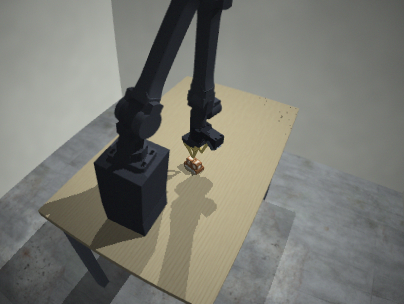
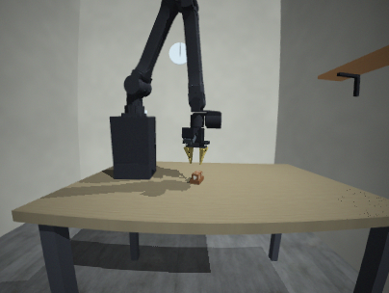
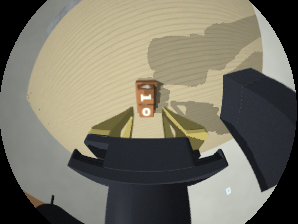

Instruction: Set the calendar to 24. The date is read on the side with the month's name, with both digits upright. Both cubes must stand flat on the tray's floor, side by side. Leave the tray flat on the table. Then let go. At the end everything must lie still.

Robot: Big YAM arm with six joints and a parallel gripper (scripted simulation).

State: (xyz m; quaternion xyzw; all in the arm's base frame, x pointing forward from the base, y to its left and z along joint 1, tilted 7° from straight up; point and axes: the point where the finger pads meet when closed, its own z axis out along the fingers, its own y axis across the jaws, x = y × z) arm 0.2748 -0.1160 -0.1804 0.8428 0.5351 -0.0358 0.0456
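My hand is 6 cm above the brown digit cube. Round my hand: brown tray (1 cm ahead, 1 cm to the left, 8 cm below).
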